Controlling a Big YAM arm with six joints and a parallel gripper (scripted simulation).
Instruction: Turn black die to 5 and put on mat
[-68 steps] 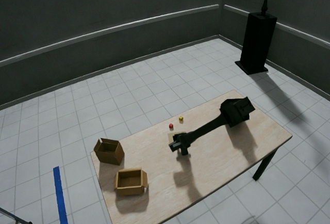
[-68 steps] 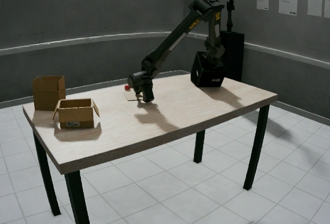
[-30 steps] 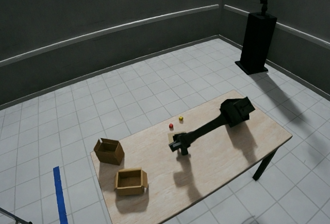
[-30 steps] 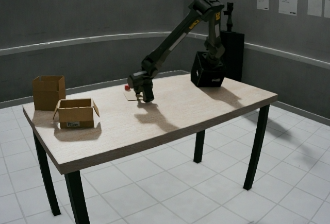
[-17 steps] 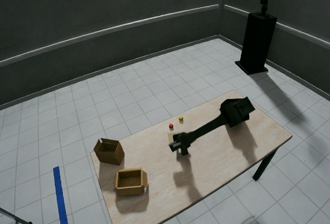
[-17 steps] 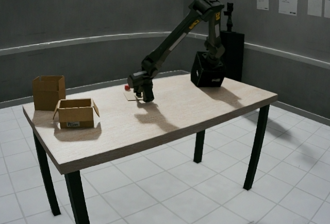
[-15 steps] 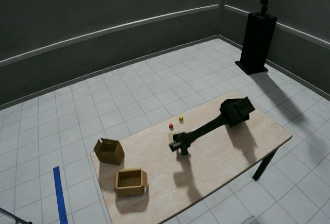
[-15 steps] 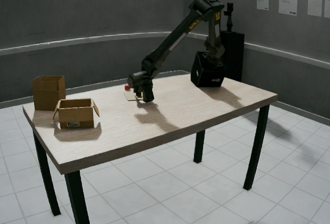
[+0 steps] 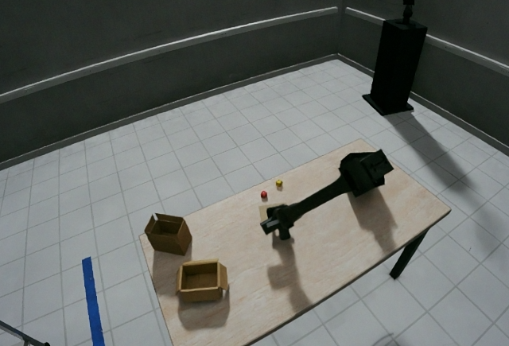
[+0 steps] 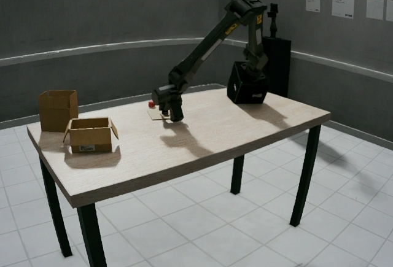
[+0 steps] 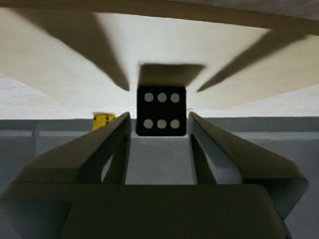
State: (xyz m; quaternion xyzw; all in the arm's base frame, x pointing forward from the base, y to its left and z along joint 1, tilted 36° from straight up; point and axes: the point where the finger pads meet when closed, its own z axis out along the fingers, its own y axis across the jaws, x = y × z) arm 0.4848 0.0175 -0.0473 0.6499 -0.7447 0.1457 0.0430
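My gripper is now 10 mm to the right of the black die and 10 mm above it. Round my hand: yellow die 80 mm behind, 170 mm to the right, 10 mm below; red die 20 mm ahead, 120 mm to the right, 10 mm below; tan mat 10 mm to the left, 20 mm below.
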